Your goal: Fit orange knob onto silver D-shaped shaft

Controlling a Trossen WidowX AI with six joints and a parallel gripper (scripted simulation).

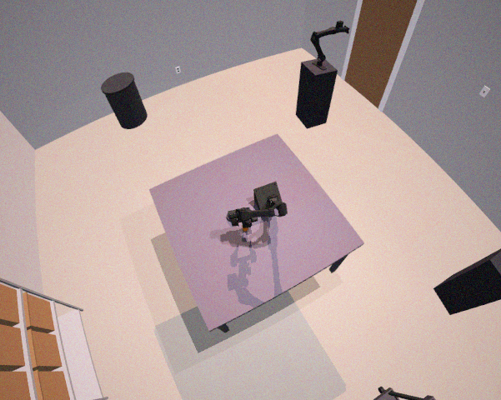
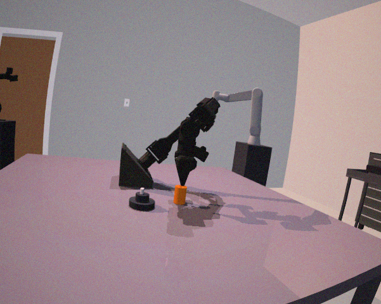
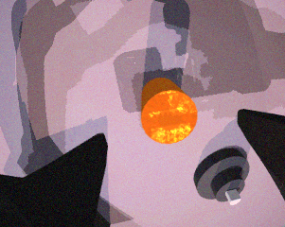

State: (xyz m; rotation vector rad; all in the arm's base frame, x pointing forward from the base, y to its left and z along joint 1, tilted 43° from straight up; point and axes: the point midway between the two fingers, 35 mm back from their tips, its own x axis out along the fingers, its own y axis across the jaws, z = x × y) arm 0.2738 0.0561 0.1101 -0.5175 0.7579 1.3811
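My gripper tip is now 30 mm above the orange knob. Also, from my gripper tip: round black pedestal: 140 mm to the right, 50 mm ahead, 40 mm below.
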